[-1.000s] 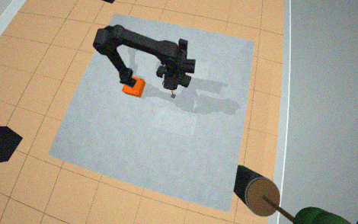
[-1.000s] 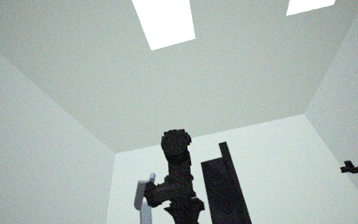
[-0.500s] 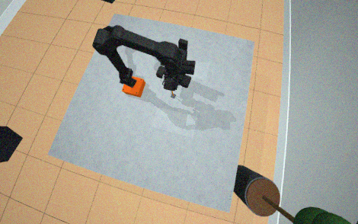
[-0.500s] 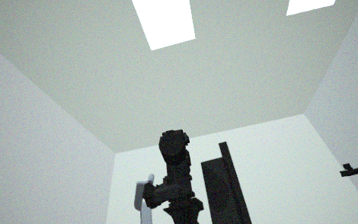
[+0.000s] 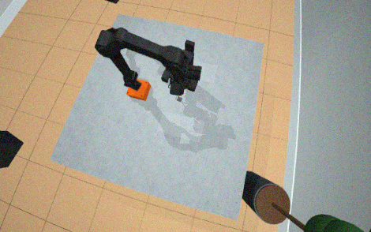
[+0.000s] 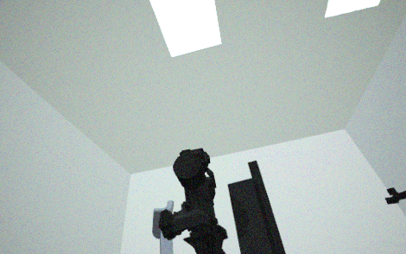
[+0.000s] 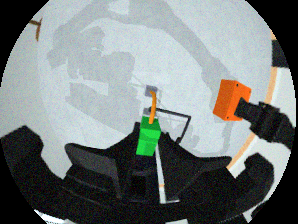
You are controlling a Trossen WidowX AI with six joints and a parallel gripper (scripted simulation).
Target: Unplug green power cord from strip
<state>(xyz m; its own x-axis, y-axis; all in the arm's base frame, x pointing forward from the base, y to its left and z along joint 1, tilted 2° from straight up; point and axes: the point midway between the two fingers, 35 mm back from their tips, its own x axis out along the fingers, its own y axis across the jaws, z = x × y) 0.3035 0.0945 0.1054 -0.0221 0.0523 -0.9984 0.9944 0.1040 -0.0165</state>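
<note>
The green plug lies 10 mm behind my gripper tip and 30 mm to the left of it.
</note>
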